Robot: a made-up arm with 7 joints. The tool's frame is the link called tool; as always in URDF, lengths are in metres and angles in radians.
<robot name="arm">
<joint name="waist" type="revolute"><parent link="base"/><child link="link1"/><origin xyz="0 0 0.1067" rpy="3.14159 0 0"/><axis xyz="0 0 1"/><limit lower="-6.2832" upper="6.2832" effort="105" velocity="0.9"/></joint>
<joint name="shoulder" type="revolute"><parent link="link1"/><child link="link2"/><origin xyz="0 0.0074 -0.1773" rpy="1.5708 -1.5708 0"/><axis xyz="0 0 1"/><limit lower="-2.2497" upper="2.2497" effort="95" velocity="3.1"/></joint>
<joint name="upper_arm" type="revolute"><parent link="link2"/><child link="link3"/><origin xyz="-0.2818 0 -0.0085" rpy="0 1.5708 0"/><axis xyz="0 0 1"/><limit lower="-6.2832" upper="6.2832" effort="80" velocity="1.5"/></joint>
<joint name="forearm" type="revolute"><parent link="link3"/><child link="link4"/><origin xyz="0.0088 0 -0.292" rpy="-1.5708 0 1.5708"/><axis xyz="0 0 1"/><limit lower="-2.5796" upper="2.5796" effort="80" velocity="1.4"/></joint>
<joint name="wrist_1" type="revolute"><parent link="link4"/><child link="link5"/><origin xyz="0 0.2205 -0.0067" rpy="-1.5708 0 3.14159"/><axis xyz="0 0 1"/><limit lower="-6.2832" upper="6.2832" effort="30" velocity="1.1"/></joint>
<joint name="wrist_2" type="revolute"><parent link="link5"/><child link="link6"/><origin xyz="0 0.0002 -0.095" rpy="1.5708 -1.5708 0"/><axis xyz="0 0 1"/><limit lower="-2.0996" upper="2.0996" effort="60" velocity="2.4"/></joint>
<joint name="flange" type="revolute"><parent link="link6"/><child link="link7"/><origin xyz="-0.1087 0 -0.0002" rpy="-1.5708 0 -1.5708"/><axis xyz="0 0 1"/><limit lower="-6.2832" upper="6.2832" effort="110" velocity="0.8"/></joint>
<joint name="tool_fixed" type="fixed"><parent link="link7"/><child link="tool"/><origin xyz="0 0 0" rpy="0 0 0"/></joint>
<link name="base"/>
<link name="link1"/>
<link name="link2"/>
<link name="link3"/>
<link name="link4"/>
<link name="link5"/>
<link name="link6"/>
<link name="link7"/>
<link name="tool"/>
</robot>
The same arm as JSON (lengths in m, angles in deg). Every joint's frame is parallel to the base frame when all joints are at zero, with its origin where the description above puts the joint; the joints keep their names.
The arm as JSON. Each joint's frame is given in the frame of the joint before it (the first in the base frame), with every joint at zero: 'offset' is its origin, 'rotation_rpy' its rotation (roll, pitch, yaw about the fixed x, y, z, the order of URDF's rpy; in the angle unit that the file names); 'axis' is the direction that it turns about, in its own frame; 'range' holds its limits. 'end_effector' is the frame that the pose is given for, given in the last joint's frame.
{
  "length_unit": "m",
  "angle_unit": "deg",
  "chain": [
    {
      "id": "waist",
      "offset": [
        0.0,
        0.0,
        0.1067
      ],
      "rotation_rpy": [
        0.0,
        0.0,
        0.0
      ],
      "axis": [
        0.0,
        0.0,
        -1.0
      ],
      "range": [
        -360.0,
        360.0
      ]
    },
    {
      "id": "shoulder",
      "offset": [
        0.0,
        -0.0074,
        0.1773
      ],
      "rotation_rpy": [
        0.0,
        0.0,
        0.0
      ],
      "axis": [
        0.0,
        1.0,
        0.0
      ],
      "range": [
        -128.9,
        128.9
      ]
    },
    {
      "id": "upper_arm",
      "offset": [
        0.0,
        -0.0085,
        0.2818
      ],
      "rotation_rpy": [
        0.0,
        0.0,
        0.0
      ],
      "axis": [
        0.0,
        0.0,
        -1.0
      ],
      "range": [
        -360.0,
        360.0
      ]
    },
    {
      "id": "forearm",
      "offset": [
        0.0,
        -0.0088,
        0.292
      ],
      "rotation_rpy": [
        0.0,
        0.0,
        0.0
      ],
      "axis": [
        0.0,
        1.0,
        0.0
      ],
      "range": [
        -147.8,
        147.8
      ]
    },
    {
      "id": "wrist_1",
      "offset": [
        0.0,
        -0.0067,
        0.2205
      ],
      "rotation_rpy": [
        0.0,
        0.0,
        0.0
      ],
      "axis": [
        0.0,
        0.0,
        -1.0
      ],
      "range": [
        -360.0,
        360.0
      ]
    },
    {
      "id": "wrist_2",
      "offset": [
        0.0,
        -0.0002,
        0.095
      ],
      "rotation_rpy": [
        0.0,
        0.0,
        0.0
      ],
      "axis": [
        0.0,
        1.0,
        0.0
      ],
      "range": [
        -120.3,
        120.3
      ]
    },
    {
      "id": "flange",
      "offset": [
        0.0,
        -0.0002,
        0.1087
      ],
      "rotation_rpy": [
        0.0,
        0.0,
        0.0
      ],
      "axis": [
        0.0,
        0.0,
        -1.0
      ],
      "range": [
        -360.0,
        360.0
      ]
    }
  ],
  "end_effector": {
    "offset": [
      0.0,
      0.0,
      0.0
    ],
    "rotation_rpy": [
      180.0,
      0.0,
      0.0
    ]
  }
}

